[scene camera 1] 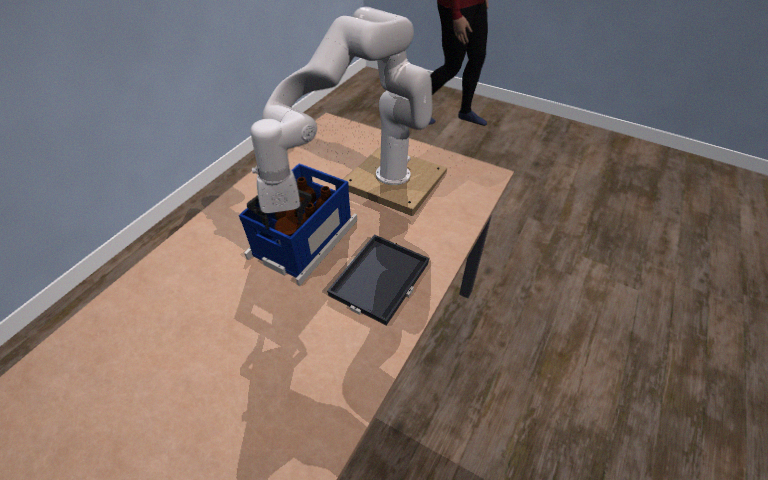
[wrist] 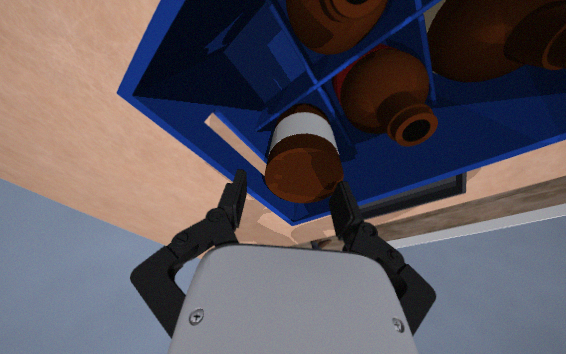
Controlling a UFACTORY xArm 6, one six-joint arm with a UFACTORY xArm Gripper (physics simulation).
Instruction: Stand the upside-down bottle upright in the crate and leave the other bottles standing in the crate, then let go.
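Frame: origin at the arm's base, x back, y left, z down, level; metres.
Seen in the pictures: gripper, fingertip midpoint: (scene camera 1: 283, 223) (wrist: 290, 186); arm's base at its link origin: (scene camera 1: 393, 174).
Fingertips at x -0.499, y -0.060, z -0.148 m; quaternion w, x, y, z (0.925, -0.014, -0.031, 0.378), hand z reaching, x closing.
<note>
Pixels of each thing's top centre, then the offset from my fingertips to it.
- upside-down brown bottle at its top centre: (wrist: 303, 180) (scene camera 1: 288, 225) dz +0.009, dx +0.009, dy +0.007 m
- blue crate at its top centre: (wrist: 406, 79) (scene camera 1: 295, 197) dz -0.003, dx +0.098, dy -0.038 m
- dark shallow tray at its top centre: (wrist: 392, 188) (scene camera 1: 379, 273) dz +0.147, dx +0.083, dy +0.254 m
The upside-down brown bottle (scene camera 1: 286, 227) (wrist: 304, 172) stands base up, with a white label band, in the near corner compartment of the blue crate (scene camera 1: 283, 257) (wrist: 400, 175). Its neck is hidden. Several brown bottles stand neck up in other compartments; one (wrist: 385, 90) is in the neighbouring compartment, another (wrist: 340, 25) lies diagonally across from the upturned bottle, and a third (wrist: 470, 40) is farther right. My gripper (scene camera 1: 283, 219) (wrist: 290, 186) is open and empty at the crate's near corner, its fingertips on either side of the upturned bottle's base in the wrist view.
Light rails (scene camera 1: 328, 249) run along the crate's foot. A dark shallow tray (scene camera 1: 376, 277) (wrist: 425, 195) lies on the table beside the crate. The arm's wooden base board (scene camera 1: 419, 198) is behind. The crate walls and thin dividers surround the bottles. A person (scene camera 1: 464, 50) stands beyond the table.
</note>
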